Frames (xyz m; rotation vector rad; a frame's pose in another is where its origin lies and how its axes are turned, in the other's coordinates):
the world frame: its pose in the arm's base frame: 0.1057 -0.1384 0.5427 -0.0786 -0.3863 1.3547
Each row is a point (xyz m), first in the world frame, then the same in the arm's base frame.
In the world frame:
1: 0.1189 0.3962 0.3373
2: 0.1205 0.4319 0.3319
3: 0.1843 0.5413 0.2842
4: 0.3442 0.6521 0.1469
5: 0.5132 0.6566 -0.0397
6: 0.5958 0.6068 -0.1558
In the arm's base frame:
1: -0.3519 0.0079 0.7753
2: -0.3833 0.0183 0.7607
3: -0.4602 0.1118 0.7004
4: -0.4947 0.3128 0.5775
5: -0.4127 0.5072 0.4400
6: -0.3162 0.5947 0.3639

